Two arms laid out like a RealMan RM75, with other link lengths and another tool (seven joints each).
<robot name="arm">
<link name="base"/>
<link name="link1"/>
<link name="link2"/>
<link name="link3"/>
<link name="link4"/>
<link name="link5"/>
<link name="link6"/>
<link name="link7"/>
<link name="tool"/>
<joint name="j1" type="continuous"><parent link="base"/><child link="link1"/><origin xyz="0 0 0.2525"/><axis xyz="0 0 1"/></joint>
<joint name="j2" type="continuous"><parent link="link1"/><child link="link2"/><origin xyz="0 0 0" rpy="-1.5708 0 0"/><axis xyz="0 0 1"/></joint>
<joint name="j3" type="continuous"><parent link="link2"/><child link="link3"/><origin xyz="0 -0.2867 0" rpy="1.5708 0 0"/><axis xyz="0 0 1"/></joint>
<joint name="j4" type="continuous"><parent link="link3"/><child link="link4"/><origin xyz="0 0 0" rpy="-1.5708 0 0"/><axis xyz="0 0 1"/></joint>
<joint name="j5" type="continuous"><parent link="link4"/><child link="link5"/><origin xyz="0 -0.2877 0" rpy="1.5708 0 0"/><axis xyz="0 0 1"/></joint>
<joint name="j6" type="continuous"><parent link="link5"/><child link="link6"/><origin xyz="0 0 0" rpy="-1.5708 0 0"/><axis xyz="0 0 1"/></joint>
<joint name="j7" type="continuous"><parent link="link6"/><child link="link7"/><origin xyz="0 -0.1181 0" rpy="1.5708 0 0"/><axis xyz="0 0 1"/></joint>
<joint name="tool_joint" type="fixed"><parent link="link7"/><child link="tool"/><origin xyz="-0.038 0.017 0.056" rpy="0 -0.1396 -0.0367"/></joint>
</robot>
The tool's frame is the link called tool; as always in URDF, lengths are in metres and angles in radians. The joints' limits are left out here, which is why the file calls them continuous.
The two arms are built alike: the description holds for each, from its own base.
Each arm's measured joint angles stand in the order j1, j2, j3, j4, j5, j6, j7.
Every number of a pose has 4 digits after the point. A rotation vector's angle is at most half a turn.
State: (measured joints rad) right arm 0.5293 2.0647 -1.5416 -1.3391 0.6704 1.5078 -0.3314; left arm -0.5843 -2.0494 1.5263 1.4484 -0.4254 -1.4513 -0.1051
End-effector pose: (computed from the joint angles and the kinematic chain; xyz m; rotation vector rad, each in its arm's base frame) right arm 0.1626 0.4392 -0.0792 -2.5651 1.1371 -0.2656; left arm -0.1770 0.4238 -0.0364 -2.0647 -1.5006 0.4402
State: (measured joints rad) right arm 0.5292 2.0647 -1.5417 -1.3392 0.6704 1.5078 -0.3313; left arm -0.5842 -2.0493 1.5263 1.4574 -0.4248 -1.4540 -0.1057
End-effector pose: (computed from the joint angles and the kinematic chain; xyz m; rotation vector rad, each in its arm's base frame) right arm 0.1626 0.4392 -0.0793 -2.5651 1.1372 -0.2656; left arm -0.1747 0.4237 -0.0352 -2.0669 -1.4944 0.4354
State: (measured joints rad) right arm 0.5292 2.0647 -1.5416 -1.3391 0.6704 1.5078 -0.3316; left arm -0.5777 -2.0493 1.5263 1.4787 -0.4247 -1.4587 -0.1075
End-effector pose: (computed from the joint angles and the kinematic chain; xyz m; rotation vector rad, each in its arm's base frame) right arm 0.1626 0.4392 -0.0792 -2.5652 1.1370 -0.2657; left arm -0.1717 0.4224 -0.0325 -2.0691 -1.4871 0.4236
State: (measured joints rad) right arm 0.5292 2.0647 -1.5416 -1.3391 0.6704 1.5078 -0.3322; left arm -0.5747 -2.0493 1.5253 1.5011 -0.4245 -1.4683 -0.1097
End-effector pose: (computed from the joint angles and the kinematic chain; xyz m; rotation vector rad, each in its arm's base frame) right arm 0.1626 0.4391 -0.0793 -2.5657 1.1363 -0.2658; left arm -0.1673 0.4210 -0.0294 -2.0727 -1.4786 0.4142
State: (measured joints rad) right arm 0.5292 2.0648 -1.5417 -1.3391 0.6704 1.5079 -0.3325; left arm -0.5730 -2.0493 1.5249 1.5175 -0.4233 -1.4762 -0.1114
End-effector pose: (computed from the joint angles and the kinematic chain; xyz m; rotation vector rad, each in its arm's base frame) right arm 0.1626 0.4391 -0.0793 -2.5661 1.1359 -0.2659; left arm -0.1641 0.4199 -0.0270 -2.0748 -1.4715 0.4089
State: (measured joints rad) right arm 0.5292 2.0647 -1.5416 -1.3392 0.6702 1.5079 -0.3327; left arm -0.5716 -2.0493 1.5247 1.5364 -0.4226 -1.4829 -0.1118
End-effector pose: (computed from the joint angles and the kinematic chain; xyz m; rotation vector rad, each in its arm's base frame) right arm 0.1626 0.4391 -0.0792 -2.5660 1.1355 -0.2661; left arm -0.1600 0.4190 -0.0245 -2.0794 -1.4600 0.4005
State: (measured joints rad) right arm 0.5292 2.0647 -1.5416 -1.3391 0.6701 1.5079 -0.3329; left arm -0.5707 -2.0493 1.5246 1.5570 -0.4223 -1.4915 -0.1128
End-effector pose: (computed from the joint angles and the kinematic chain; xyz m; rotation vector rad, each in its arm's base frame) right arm 0.1627 0.4391 -0.0793 -2.5661 1.1353 -0.2663; left arm -0.1553 0.4177 -0.0217 -2.0847 -1.4482 0.3922
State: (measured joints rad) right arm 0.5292 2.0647 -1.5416 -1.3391 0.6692 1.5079 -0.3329; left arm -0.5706 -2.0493 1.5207 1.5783 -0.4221 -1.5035 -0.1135
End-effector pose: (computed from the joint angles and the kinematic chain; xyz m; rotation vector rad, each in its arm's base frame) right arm 0.1628 0.4392 -0.0792 -2.5655 1.1349 -0.2672; left arm -0.1506 0.4164 -0.0179 -2.0882 -1.4390 0.3837
